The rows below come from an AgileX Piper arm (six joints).
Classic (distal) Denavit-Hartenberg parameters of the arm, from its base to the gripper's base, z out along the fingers. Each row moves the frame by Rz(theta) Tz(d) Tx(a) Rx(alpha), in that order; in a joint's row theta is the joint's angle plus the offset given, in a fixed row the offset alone. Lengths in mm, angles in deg.
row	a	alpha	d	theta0
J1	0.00	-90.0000	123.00	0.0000
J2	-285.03	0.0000	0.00	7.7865
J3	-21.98	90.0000	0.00	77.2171
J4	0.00	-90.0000	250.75	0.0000
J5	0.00	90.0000	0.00	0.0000
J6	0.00	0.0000	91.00	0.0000
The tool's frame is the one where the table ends.
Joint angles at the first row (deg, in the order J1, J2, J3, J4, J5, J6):
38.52, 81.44, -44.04, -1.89, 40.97, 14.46
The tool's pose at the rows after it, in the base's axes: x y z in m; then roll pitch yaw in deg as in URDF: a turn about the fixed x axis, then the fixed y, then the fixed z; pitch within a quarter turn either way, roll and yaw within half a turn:
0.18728, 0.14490, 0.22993, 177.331, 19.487, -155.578
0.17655, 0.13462, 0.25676, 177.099, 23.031, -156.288
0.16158, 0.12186, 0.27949, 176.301, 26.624, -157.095
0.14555, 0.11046, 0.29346, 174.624, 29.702, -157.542
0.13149, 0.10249, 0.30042, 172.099, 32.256, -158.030
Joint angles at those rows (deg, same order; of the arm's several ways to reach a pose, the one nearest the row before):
38.52, 76.50, -45.30, -2.96, 44.28, 15.40
38.52, 70.55, -46.35, -3.94, 47.83, 16.27
38.52, 64.24, -46.60, -4.31, 50.76, 16.68
38.52, 58.58, -45.85, -3.37, 52.28, 15.98
38.52, 54.02, -44.57, -1.36, 52.46, 14.78

